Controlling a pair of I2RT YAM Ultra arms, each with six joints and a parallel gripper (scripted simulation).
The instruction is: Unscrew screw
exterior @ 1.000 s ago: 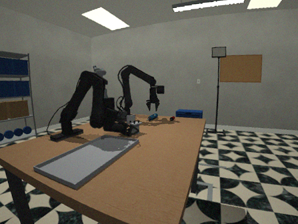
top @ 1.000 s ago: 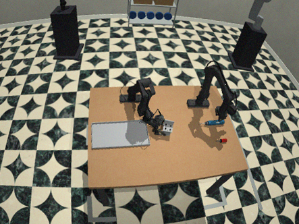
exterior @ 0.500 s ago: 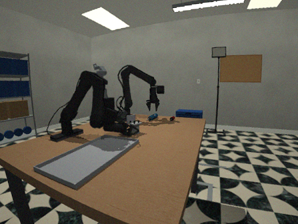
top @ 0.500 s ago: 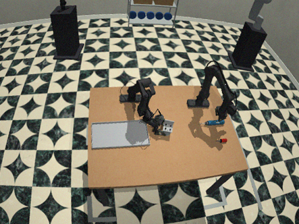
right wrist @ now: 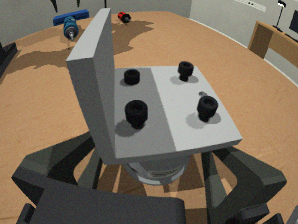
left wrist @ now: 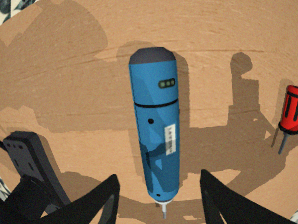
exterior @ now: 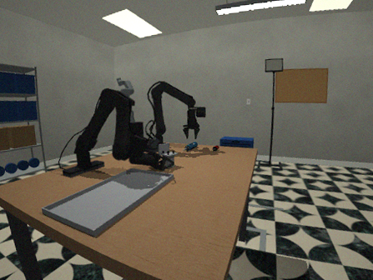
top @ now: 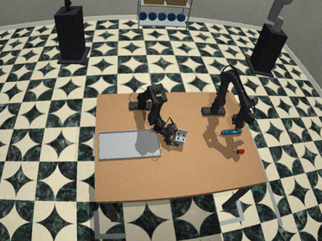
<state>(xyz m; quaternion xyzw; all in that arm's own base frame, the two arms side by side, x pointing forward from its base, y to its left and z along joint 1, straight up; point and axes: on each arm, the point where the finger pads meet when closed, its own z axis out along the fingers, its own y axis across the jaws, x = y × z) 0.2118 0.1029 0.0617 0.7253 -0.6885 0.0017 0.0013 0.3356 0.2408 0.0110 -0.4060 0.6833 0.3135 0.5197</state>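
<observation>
The screw is 40 mm above my right hand, 20 mm to the left of it and 10 mm behind it. From my right hand the other things lie so: red-handled screwdriver (450 mm to the left, 70 mm ahead, 10 mm below); then grey l-shaped bracket (50 mm above); then grey tray (350 mm to the right, 50 mm ahead, 20 mm below).
</observation>
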